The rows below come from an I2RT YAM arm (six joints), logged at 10 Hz.
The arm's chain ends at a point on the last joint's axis. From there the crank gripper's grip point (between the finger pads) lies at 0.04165 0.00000 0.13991 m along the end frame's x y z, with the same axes.
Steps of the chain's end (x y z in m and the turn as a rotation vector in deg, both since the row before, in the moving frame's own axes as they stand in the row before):
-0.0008 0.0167 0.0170 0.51 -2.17 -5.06
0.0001 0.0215 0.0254 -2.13 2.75 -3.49
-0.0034 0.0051 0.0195 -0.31 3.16 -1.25
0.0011 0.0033 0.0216 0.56 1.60 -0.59
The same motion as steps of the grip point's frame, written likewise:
-0.0063 0.0120 0.0185 0.51 -2.17 -5.06
0.0068 0.0239 0.0232 -2.13 2.75 -3.49
0.0042 0.0049 0.0170 -0.31 3.16 -1.25
0.0050 0.0015 0.0204 0.56 1.60 -0.59

